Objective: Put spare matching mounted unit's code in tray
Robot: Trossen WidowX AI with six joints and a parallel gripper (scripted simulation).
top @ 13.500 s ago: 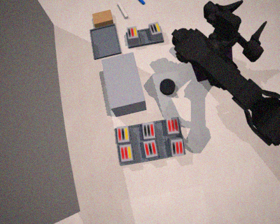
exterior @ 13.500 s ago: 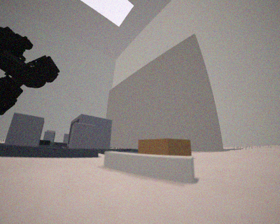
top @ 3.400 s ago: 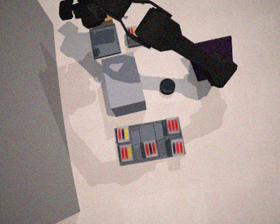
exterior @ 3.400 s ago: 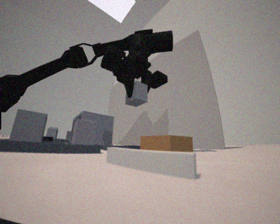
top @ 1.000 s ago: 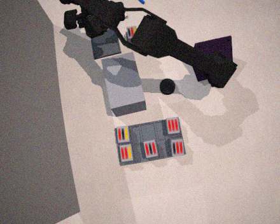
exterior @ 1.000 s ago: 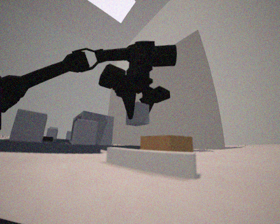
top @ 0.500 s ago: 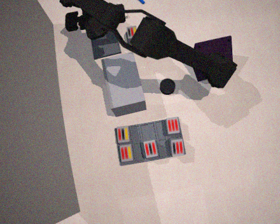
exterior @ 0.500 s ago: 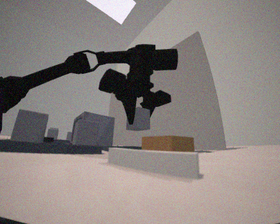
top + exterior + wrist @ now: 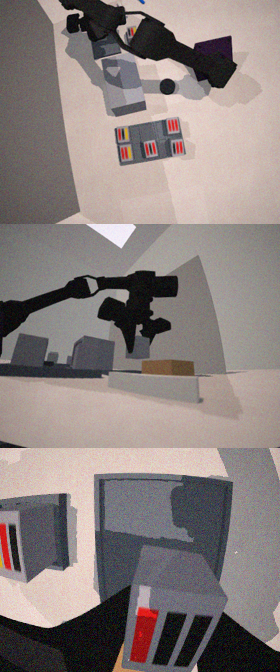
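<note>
Now: the dark grey tray 4 cm below my gripper tip. Also, from my gripper tip: grey spare (2 cm above); then tall grey box (22 cm to the left, 2 cm behind); then brown block (9 cm to the right, 3 cm below, 2 cm behind).
</note>
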